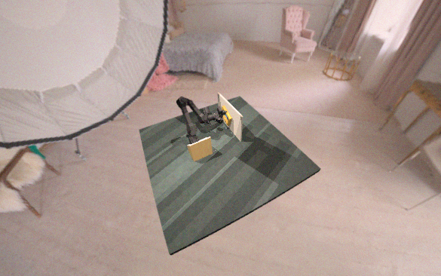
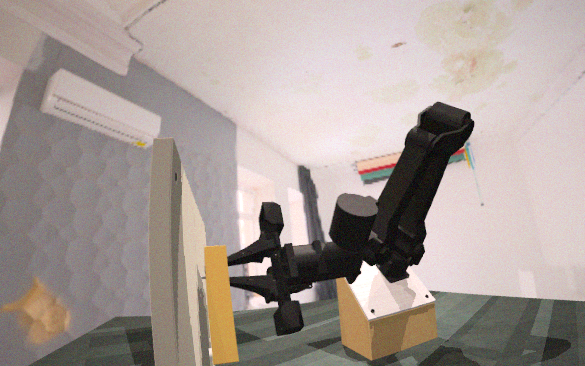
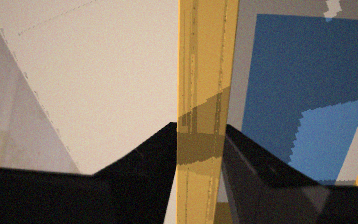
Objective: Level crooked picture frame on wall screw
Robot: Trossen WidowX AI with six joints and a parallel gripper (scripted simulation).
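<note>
The picture frame lies 10 mm ahead of my gripper tip, 10 mm to the left of it and 50 mm below it. From my gripper tip the other things lie so: wall panel: 20 mm ahead, 60 mm below.
</note>
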